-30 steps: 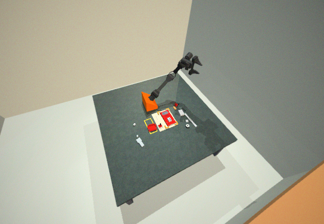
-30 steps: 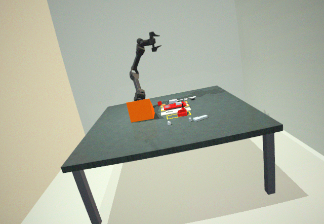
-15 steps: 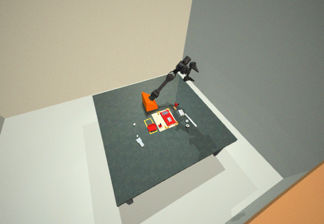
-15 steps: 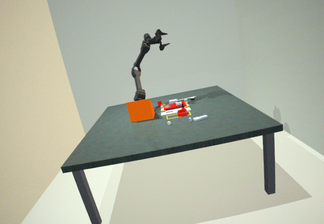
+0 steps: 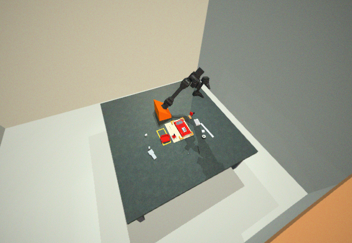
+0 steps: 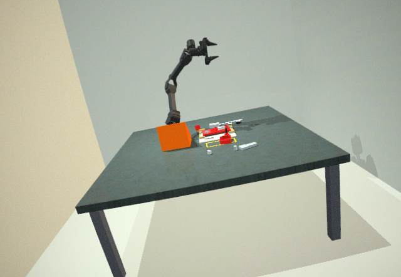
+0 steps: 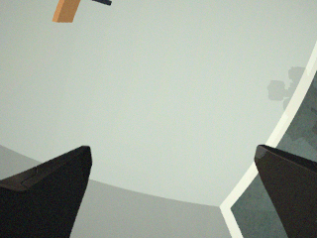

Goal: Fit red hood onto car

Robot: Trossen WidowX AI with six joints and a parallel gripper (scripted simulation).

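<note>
My gripper tip is now 11 cm past the red hood, 32 cm to the left of it and 56 cm above it. From my gripper tip the other things lie so: white ribbed engine block: 9 cm behind, 10 cm to the right, 55 cm below; then bar: 2 cm ahead, 13 cm to the left, 57 cm below; then wheel: 7 cm ahead, 4 cm to the left, 56 cm below.
</note>
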